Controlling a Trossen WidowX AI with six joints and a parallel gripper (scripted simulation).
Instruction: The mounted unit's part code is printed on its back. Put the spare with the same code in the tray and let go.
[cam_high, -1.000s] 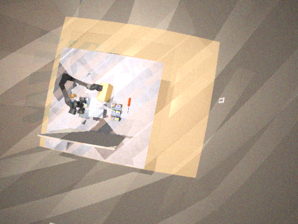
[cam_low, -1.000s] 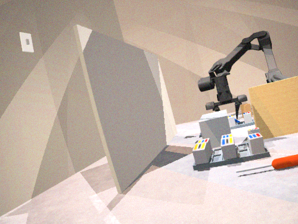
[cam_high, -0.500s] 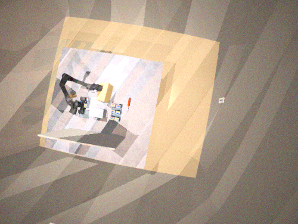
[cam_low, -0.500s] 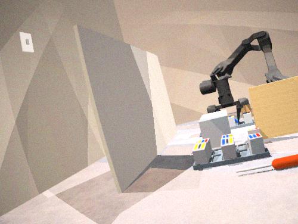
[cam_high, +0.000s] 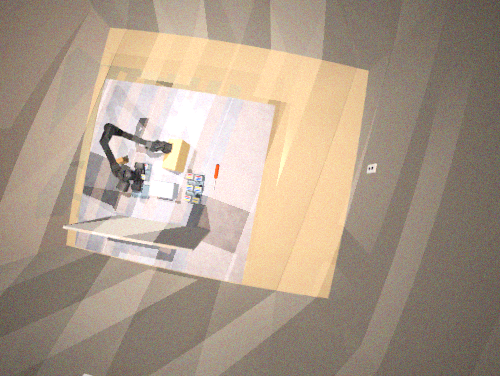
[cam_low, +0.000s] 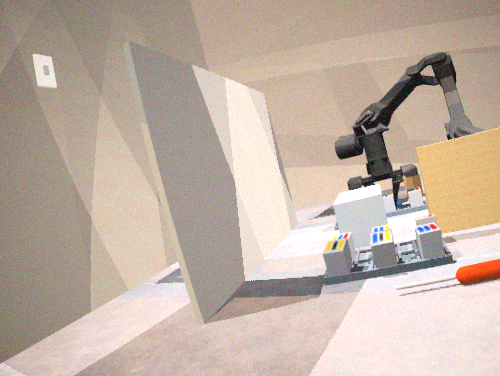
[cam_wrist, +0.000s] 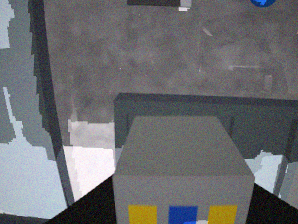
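Right now the pale blue tray is 100 mm ahead of my gripper tip, 20 mm to the right of it and 10 mm below it. From my gripper tip the other things lie so: tall pale panel: 310 mm ahead, 210 mm above, 170 mm to the left; then grey mounted unit: 180 mm to the left, 60 mm ahead, 30 mm above.
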